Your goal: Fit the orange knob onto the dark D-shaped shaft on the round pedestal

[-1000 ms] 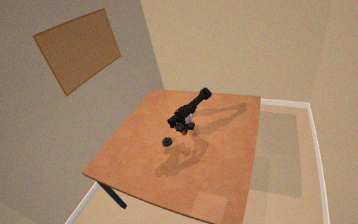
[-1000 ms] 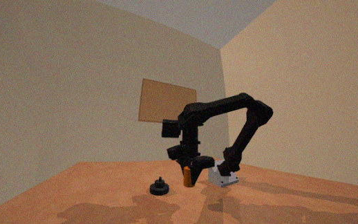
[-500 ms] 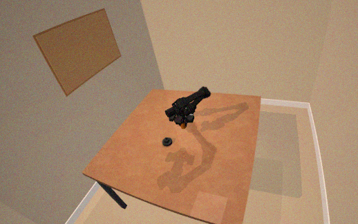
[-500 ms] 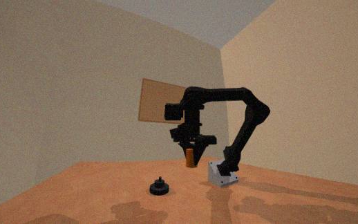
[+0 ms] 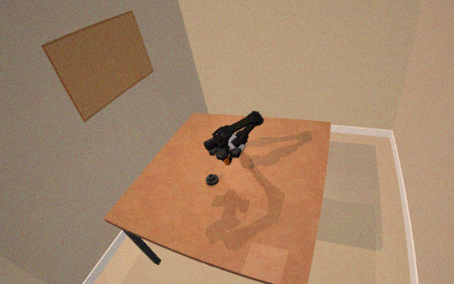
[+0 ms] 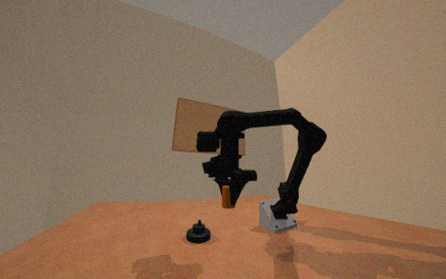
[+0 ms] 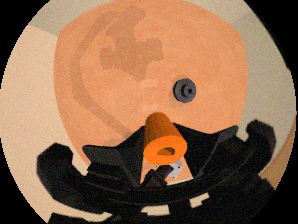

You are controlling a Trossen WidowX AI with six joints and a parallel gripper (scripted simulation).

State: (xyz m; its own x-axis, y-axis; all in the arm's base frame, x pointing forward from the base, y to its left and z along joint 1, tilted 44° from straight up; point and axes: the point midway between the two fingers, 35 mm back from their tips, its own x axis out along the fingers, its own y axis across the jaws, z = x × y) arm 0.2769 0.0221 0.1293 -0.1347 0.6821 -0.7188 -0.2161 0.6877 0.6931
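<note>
Right now my gripper tip is 110 mm to the left of the round dark pedestal, 110 mm above it and 70 mm short of it. From my gripper tip the other things lie so: orange knob (20 mm above).
</note>
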